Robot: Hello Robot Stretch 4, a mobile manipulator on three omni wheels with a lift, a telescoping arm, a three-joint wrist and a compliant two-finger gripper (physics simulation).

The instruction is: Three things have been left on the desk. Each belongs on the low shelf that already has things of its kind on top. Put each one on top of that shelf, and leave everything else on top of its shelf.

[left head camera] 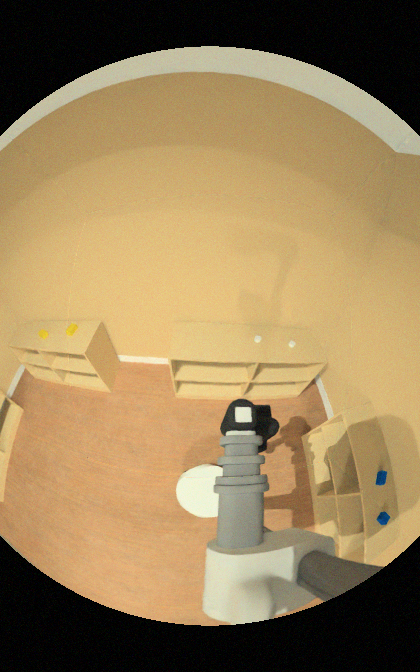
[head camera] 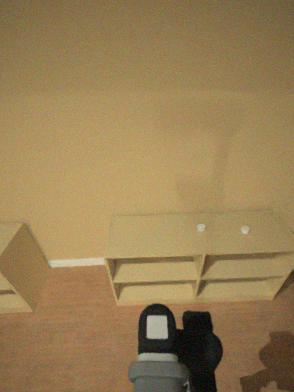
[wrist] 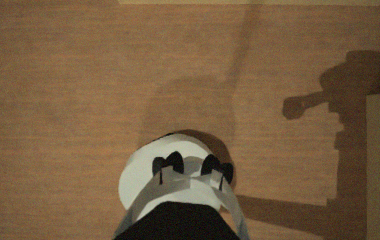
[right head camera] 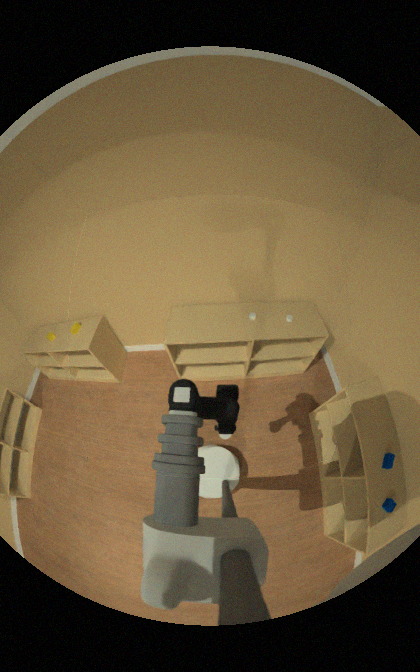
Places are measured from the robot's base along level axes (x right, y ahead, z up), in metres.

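Where they show: gripper, fingertip midpoint: [wrist: 192, 166].
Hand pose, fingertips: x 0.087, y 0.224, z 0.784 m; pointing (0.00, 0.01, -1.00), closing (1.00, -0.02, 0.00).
Each offset is from my fingertips to the top centre of the thing. Level surfaces: height alone.
My gripper [wrist: 192, 166] [right head camera: 226, 434] points down over the robot's white base and is shut on a small white piece {dx +0.000, dy -0.017, dz +0.009 m} [wrist: 192, 162] [right head camera: 225, 436], pale against the base behind it. In the head camera view the fingers are hidden behind the wrist. Ahead, beyond the gripper, stands a low shelf {dz -0.201 m} [head camera: 150, 237] [left head camera: 210, 345] [right head camera: 205, 325] with two small white pieces {dx +0.216, dy +0.812, dz -0.177 m} [head camera: 201, 227] {dx +0.501, dy +0.787, dz -0.177 m} [head camera: 245, 229] [left head camera: 258, 339] [left head camera: 292, 344] [right head camera: 252, 316] [right head camera: 289, 318] on top. The desk is not recognisable in these views.
A shelf at the left [left head camera: 90, 340] [right head camera: 92, 337] carries two yellow pieces [left head camera: 43, 334] [left head camera: 72, 329]. A shelf close on the right [left head camera: 367, 465] [right head camera: 372, 440] carries two blue pieces [left head camera: 381, 478] [left head camera: 383, 518]. Another shelf [right head camera: 16, 470] stands at the far left edge.
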